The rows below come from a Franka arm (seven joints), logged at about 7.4 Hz.
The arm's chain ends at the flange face. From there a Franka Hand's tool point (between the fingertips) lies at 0.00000 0.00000 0.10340 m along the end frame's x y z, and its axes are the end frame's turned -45 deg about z.
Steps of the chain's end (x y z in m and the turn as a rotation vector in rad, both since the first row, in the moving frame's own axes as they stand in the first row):
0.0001 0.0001 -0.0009 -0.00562 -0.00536 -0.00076
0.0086 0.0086 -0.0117 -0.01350 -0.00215 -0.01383
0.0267 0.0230 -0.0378 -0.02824 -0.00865 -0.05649
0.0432 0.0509 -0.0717 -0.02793 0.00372 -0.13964
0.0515 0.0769 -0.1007 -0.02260 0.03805 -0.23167
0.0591 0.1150 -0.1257 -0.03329 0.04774 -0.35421
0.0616 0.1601 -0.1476 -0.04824 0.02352 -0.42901
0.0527 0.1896 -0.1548 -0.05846 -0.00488 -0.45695
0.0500 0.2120 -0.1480 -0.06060 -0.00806 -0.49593
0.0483 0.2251 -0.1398 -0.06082 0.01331 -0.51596
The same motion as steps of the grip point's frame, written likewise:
-0.0008 0.0002 -0.0009 -0.00018 -0.00776 -0.00076
-0.0011 0.0130 -0.0117 -0.00803 -0.01107 -0.01383
0.0000 0.0367 -0.0378 -0.01385 -0.02609 -0.05649
-0.0070 0.0690 -0.0717 -0.02238 -0.01712 -0.13964
-0.0163 0.0951 -0.1008 -0.04289 0.01092 -0.23167
-0.0375 0.1287 -0.1259 -0.05730 0.01022 -0.35421
-0.0703 0.1622 -0.1477 -0.05074 -0.01748 -0.42901
-0.1004 0.1762 -0.1550 -0.03789 -0.04479 -0.45695
-0.1184 0.1902 -0.1482 -0.03715 -0.04855 -0.49593
-0.1270 0.1994 -0.1400 -0.05242 -0.03359 -0.51596

